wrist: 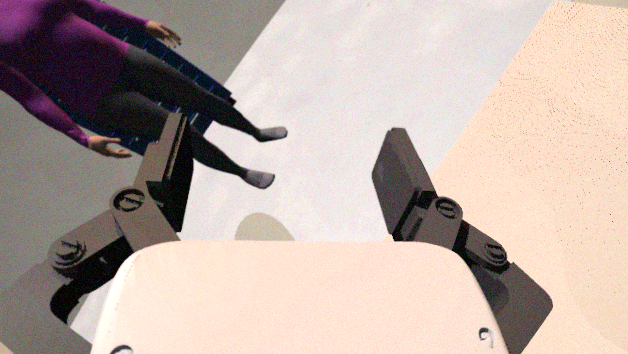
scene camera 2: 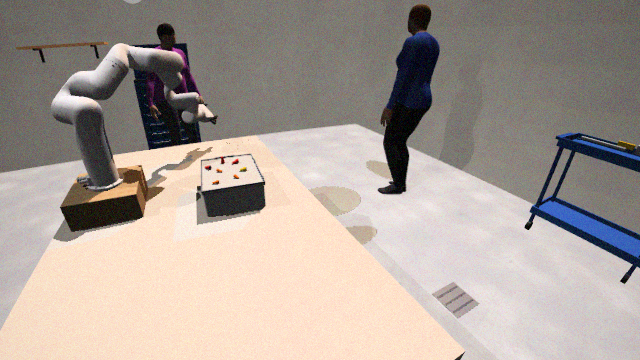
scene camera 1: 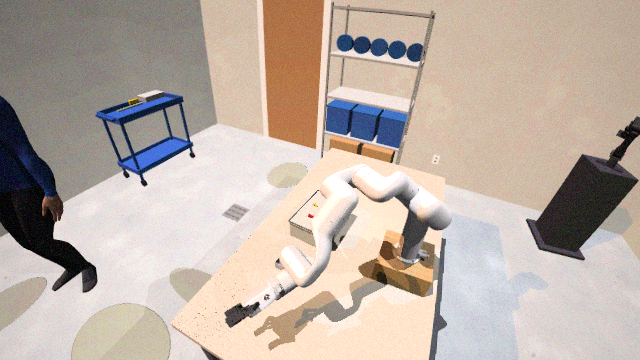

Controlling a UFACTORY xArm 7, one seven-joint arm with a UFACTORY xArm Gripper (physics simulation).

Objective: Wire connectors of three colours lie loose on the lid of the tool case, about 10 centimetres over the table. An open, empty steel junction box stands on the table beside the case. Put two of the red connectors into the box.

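Where they show: gripper, fingertip midpoint: [wrist: 288, 145] [scene camera 2: 210, 111] [scene camera 1: 226, 320]; arm's base, origin of the base link: [scene camera 2: 106, 182] [scene camera 1: 406, 253].
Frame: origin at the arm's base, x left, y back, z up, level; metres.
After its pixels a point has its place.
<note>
The tool case [scene camera 1: 301, 233] {x 0.015, y -0.499, z -0.052 m} [scene camera 2: 235, 201] {x -0.267, y -0.416, z -0.060 m} stands on the table [scene camera 1: 395, 325] {x 0.288, y 0.010, z -0.105 m} [scene camera 2: 200, 290] {x -0.570, y -0.227, z -0.105 m}. Three red connectors [scene camera 2: 208, 167] {x -0.076, y -0.370, z 0.008 m} [scene camera 2: 222, 160] {x -0.039, y -0.435, z 0.011 m} [scene camera 2: 235, 161] {x -0.068, y -0.482, z 0.008 m} lie apart on its lid in the scene camera 2 view, with several orange and yellow ones. In the scene camera 1 view a red connector [scene camera 1: 310, 216] {x -0.059, y -0.482, z 0.005 m} and a yellow one [scene camera 1: 315, 205] {x -0.149, y -0.488, z 0.004 m} show, and the arm hides part of the lid. I cannot make out the junction box. My gripper [scene camera 1: 233, 318] {x 0.569, y -0.520, z 0.096 m} [scene camera 2: 215, 119] {x 0.569, y -0.520, z 0.096 m} [wrist: 288, 145] {x 0.569, y -0.520, z 0.096 m} is open and empty, raised near the table's far end from the arm base, well away from the case.
The arm's base is on a wooden block [scene camera 1: 404, 277] {x 0.116, y 0.006, z -0.020 m} [scene camera 2: 102, 212] {x -0.122, y 0.018, z -0.056 m}. A person in purple [scene camera 2: 189, 75] [wrist: 65, 55] stands past the table end near the gripper. A person in blue [scene camera 1: 22, 155] [scene camera 2: 417, 70] and a blue cart [scene camera 1: 157, 156] [scene camera 2: 590, 226] are off the table's side.
</note>
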